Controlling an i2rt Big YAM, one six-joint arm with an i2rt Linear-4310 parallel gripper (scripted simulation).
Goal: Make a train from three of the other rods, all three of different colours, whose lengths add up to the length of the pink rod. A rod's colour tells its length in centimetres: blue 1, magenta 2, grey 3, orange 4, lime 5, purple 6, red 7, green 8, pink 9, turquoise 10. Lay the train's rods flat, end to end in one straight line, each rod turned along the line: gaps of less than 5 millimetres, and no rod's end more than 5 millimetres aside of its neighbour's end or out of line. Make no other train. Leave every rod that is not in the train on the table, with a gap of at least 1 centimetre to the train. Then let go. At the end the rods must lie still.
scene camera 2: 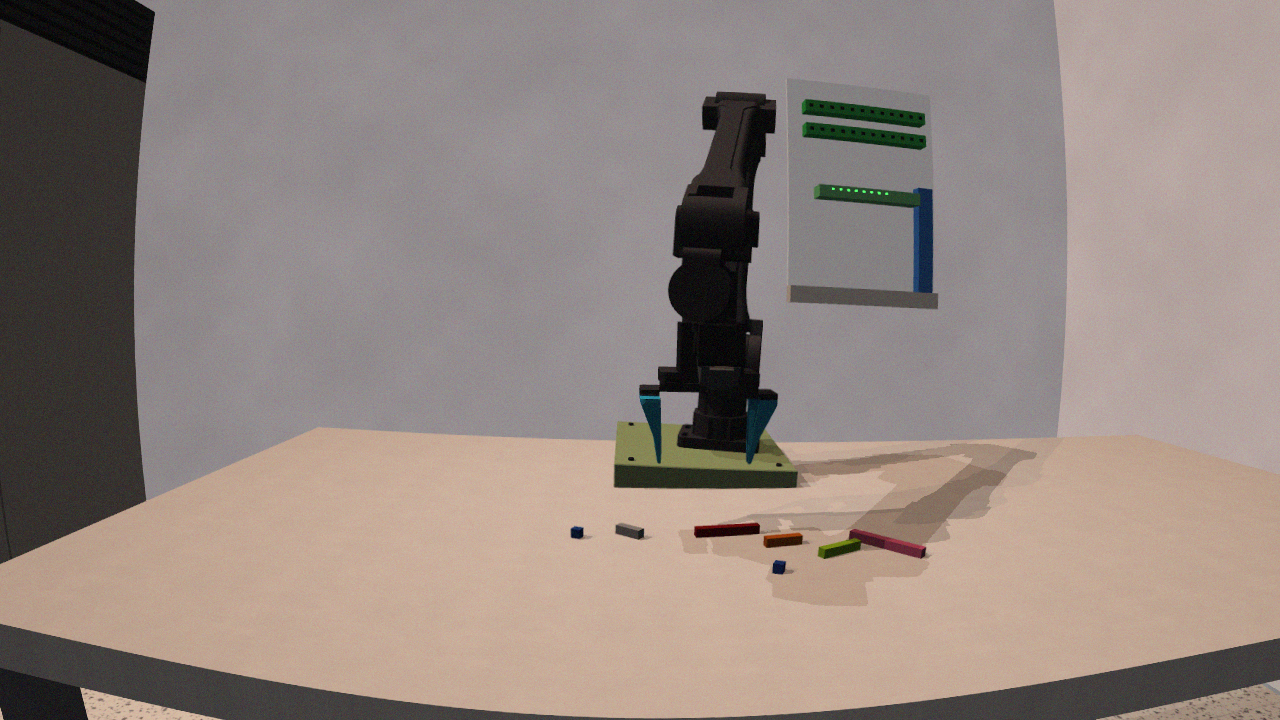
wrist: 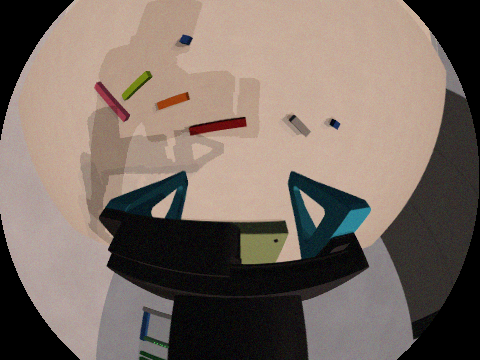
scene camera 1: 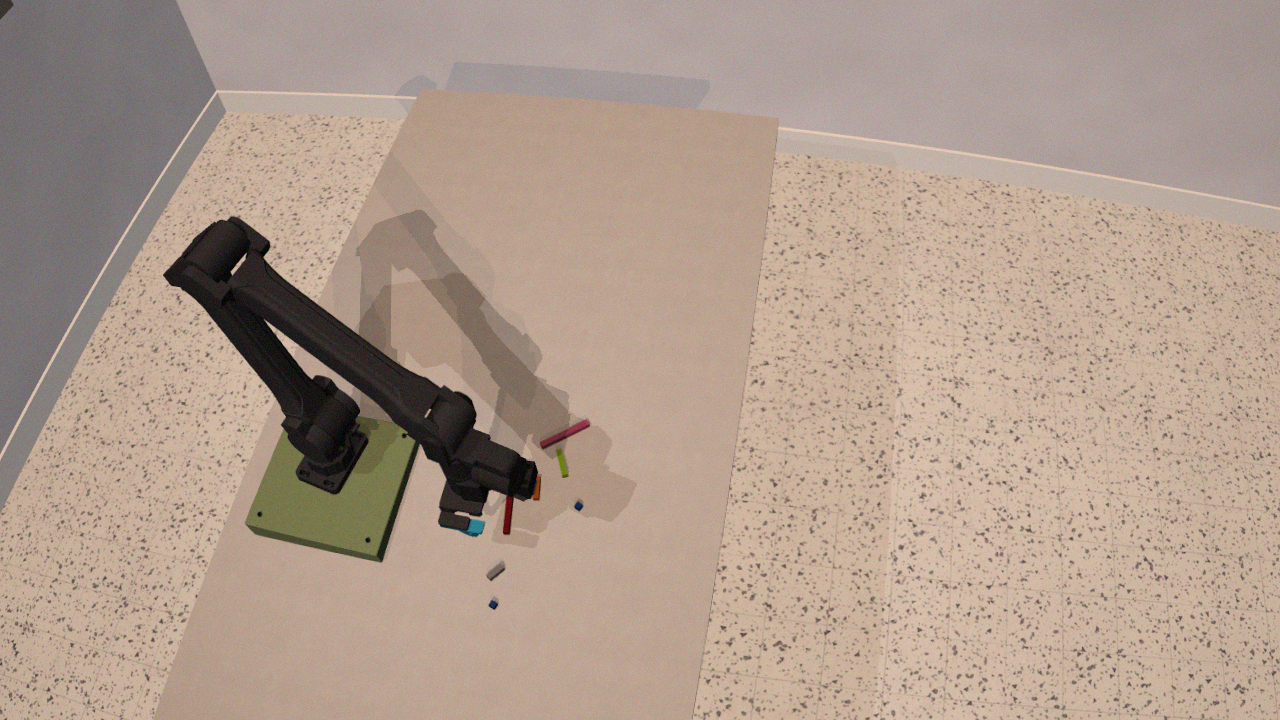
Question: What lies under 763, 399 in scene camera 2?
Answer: My gripper.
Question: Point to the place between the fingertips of my gripper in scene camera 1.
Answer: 480, 507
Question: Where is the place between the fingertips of my gripper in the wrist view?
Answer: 238, 176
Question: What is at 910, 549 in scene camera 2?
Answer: A pink rod.
